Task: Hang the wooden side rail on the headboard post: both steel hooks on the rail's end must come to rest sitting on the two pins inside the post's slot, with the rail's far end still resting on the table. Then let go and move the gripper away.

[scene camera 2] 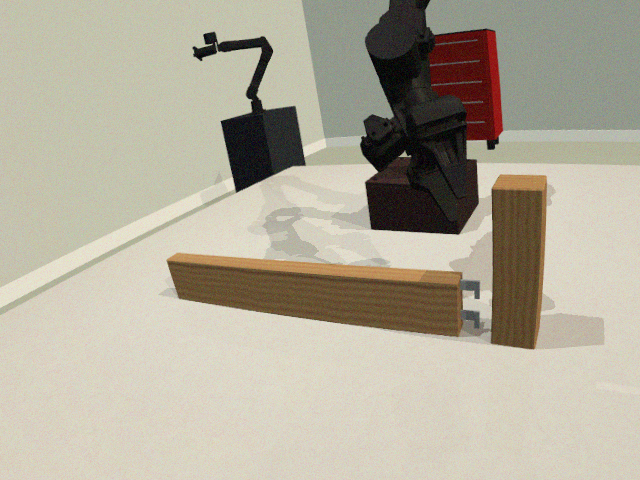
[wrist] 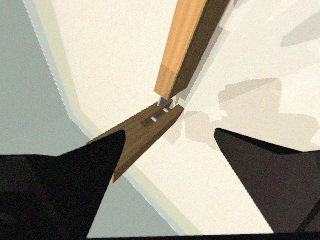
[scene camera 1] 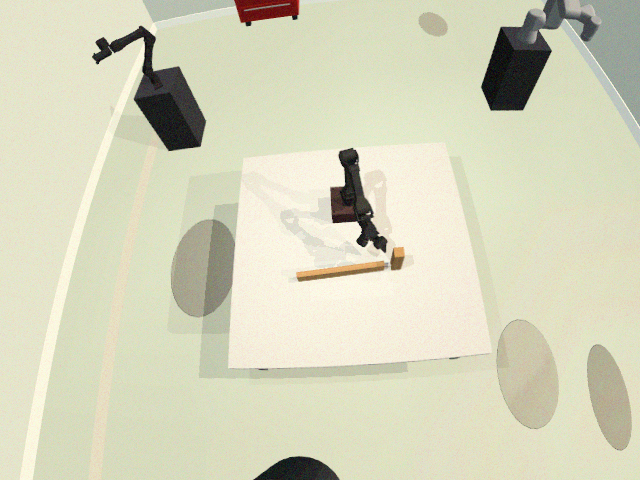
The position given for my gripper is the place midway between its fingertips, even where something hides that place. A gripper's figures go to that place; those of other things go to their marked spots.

My gripper (scene camera 2: 457,210): 52 cm from the lens. A wooden side rail (scene camera 2: 425,301): 50 cm from the lens. A headboard post (scene camera 2: 519,209): 43 cm from the lens. The marked spots on the headboard post and the wooden side rail are 15 cm apart.
